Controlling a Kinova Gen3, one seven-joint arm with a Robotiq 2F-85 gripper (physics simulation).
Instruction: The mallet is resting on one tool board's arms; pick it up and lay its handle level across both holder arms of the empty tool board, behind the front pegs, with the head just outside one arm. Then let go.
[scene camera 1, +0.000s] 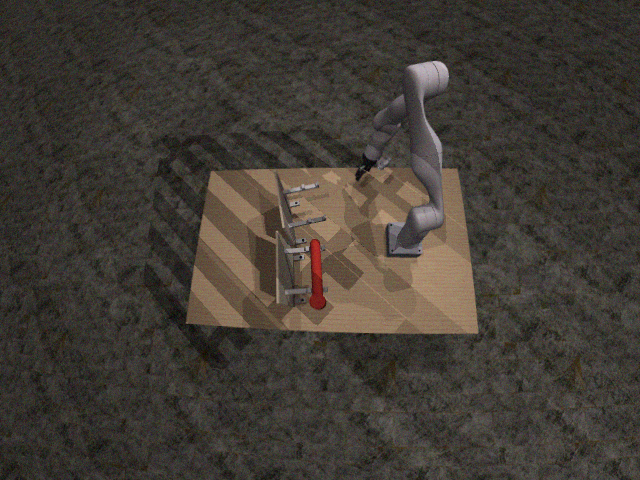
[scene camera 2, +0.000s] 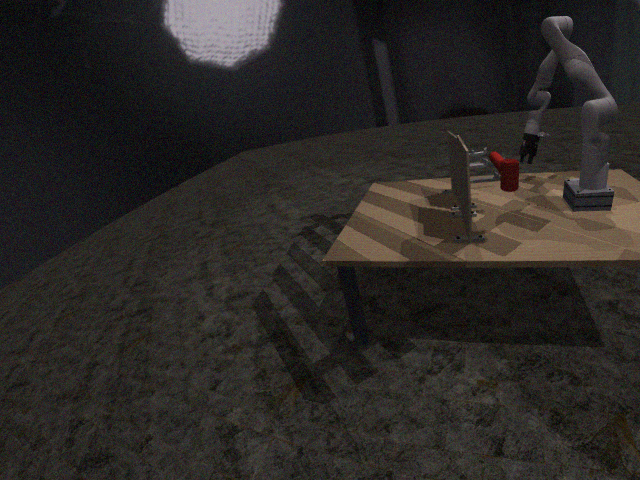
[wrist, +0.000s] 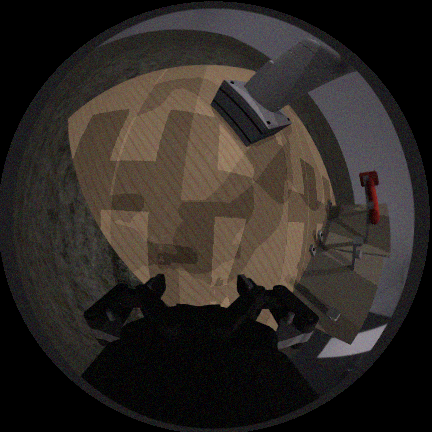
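Note:
The red mallet (scene camera 1: 316, 273) (scene camera 2: 509, 175) (wrist: 372, 197) rests with its handle across both arms of the near tool board (scene camera 1: 280, 271) (scene camera 2: 460, 191); its head is just outside the near arm, toward the table's front edge. The empty tool board (scene camera 1: 282, 204) (wrist: 335, 300) stands behind it, toward the far side, with two bare holder arms (scene camera 1: 307, 222) sticking out toward the robot base's side. My gripper (scene camera 1: 358, 174) (scene camera 2: 527, 160) (wrist: 200, 282) is open and empty. It hangs near the far table edge, to the right of the empty board in scene camera 1, well apart from the mallet.
The robot base (scene camera 1: 404, 240) (scene camera 2: 588, 195) (wrist: 250, 117) is fixed on the right part of the wooden table (scene camera 1: 439, 310) (scene camera 2: 392, 253) (wrist: 190, 150). Small feet with bolts (scene camera 1: 300, 241) stick out at the bottom of the boards. Striped shadows cross the table.

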